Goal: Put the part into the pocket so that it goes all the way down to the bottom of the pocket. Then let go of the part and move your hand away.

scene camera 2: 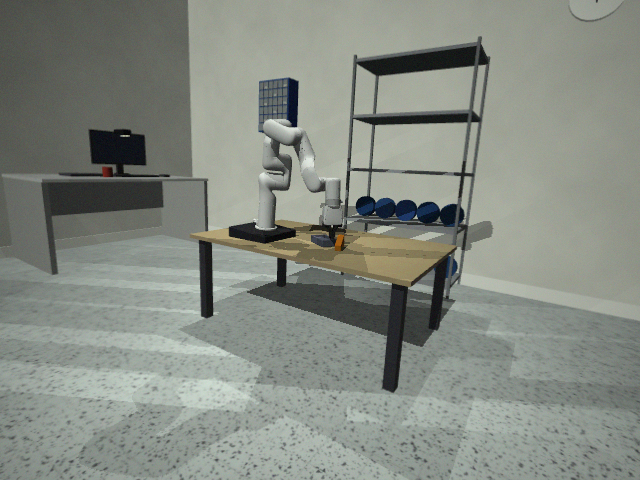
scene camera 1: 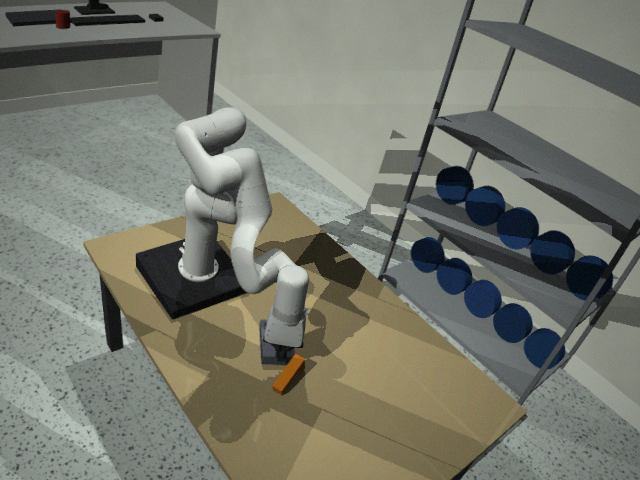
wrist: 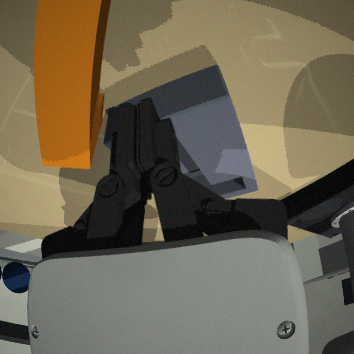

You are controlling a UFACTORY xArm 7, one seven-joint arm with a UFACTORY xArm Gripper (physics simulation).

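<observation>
The orange part is a long bar on the table, outside the pocket and close beside the grey-blue block. The block has the pocket in its top. The fingers and hand hide much of the pocket. My gripper is shut and empty, pointing down low over the block's end near the part. In the wrist view the part is to the left of the fingertips, apart from them in the picture. Whether the fingertips touch the block cannot be told.
The wooden table bears the arm's black base plate, behind the block as seen from the part. A shelf rack with blue balls stands beyond the table's edge. A desk is farther back.
</observation>
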